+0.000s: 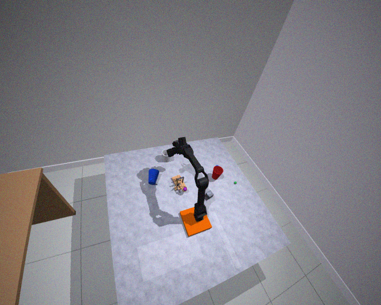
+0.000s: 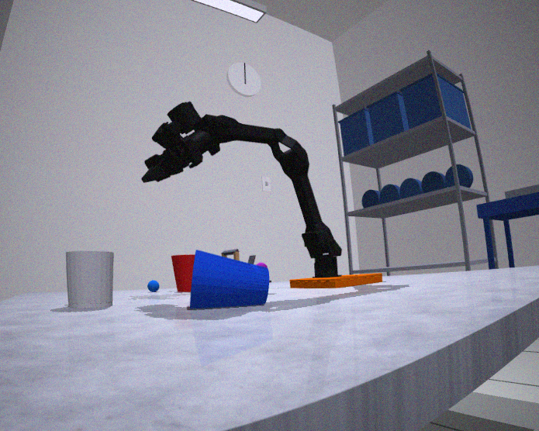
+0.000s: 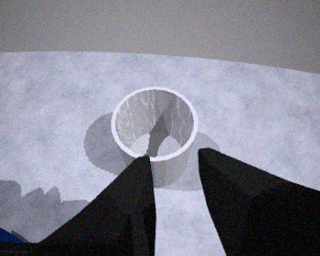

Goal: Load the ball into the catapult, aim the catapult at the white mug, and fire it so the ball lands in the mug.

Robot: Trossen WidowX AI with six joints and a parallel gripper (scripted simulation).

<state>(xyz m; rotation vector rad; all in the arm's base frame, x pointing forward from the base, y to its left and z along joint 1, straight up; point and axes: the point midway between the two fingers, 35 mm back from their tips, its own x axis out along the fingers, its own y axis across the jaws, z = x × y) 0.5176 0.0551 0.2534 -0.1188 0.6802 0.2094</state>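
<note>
Right now my gripper tip is 300 mm past the purple ball, 200 mm above it and 30 mm to the left of it. Round my gripper tip: red cup 380 mm to the right, 230 mm below, 220 mm behind; wooden catapult 230 mm behind, 210 mm below; white mug 230 mm below, 110 mm ahead, 20 mm to the left.
</note>
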